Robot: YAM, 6 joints.
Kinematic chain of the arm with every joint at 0, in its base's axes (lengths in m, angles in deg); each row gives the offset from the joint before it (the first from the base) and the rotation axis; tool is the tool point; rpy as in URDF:
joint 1: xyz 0 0 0.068 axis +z
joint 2: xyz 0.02 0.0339 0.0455 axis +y
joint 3: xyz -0.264 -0.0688 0 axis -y
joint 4: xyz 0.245 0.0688 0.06 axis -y
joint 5: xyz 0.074 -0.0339 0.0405 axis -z
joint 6: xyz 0.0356 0 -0.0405 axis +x
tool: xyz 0 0 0 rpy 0 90 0
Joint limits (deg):
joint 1: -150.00..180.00
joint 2: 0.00..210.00
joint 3: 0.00..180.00
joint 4: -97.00..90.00
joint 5: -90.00..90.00
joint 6: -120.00..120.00
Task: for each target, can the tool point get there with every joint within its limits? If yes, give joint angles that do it. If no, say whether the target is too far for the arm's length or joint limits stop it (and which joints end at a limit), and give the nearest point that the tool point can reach.
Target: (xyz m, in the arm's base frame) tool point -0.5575 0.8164 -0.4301
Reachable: no: too far | nearest point -0.3191 0.4672 -0.1928 | short by 0.485 m
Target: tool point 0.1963 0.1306 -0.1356
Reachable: yes | joints 28.28 162.03 64.46 -30.96 -38.21 -78.36
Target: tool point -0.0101 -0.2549 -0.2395
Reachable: yes | joints -95.54 183.21 62.56 55.28 -24.05 -35.33
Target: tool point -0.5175 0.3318 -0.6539
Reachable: no: too far | nearest point -0.3614 0.2317 -0.3320 | short by 0.371 m
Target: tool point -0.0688 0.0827 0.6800
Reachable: yes | joints 148.07 100.87 157.97 69.05 71.46 -31.10
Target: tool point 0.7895 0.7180 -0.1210
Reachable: no: too far | nearest point 0.4666 0.4244 -0.0233 | short by 0.447 m
